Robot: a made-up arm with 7 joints.
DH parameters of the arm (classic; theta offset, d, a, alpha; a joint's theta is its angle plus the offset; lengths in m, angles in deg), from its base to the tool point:
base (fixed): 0 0 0 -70
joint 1: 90 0 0 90
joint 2: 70 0 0 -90
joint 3: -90 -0.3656 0.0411 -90
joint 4: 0 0 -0.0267 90
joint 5: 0 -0.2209 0 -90
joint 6: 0 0 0 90
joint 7: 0 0 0 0
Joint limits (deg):
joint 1: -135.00..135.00
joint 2: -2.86..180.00
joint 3: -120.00..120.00
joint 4: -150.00..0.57
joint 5: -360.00..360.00
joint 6: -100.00..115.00
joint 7: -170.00..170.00
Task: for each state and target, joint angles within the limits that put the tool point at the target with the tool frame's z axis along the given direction. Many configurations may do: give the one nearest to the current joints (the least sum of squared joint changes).
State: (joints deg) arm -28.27 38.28 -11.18 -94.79 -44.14 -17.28 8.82
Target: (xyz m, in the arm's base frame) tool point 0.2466 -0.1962 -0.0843 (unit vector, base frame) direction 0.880 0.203 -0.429
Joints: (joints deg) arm -45.78 3.60 -42.99 -131.94 -31.97 -51.92 8.82
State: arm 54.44 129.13 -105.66 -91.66 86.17 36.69 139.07
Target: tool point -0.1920 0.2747 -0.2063 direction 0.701 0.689 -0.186
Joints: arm 32.10 88.64 -92.18 -113.86 115.41 62.62 139.07
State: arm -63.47 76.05 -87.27 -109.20 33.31 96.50 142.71
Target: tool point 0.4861 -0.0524 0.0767 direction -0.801 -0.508 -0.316
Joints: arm -99.22 48.45 -87.55 -81.79 0.07 89.19 142.71
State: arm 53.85 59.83 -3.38 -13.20 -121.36 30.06 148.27
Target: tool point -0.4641 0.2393 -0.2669 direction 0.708 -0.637 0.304
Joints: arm 55.61 32.93 11.42 0.45 -105.97 16.87 148.27
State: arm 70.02 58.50 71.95 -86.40 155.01 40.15 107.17
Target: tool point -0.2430 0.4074 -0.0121 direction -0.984 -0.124 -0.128
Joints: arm 67.87 40.34 79.41 -89.05 166.15 59.31 107.17
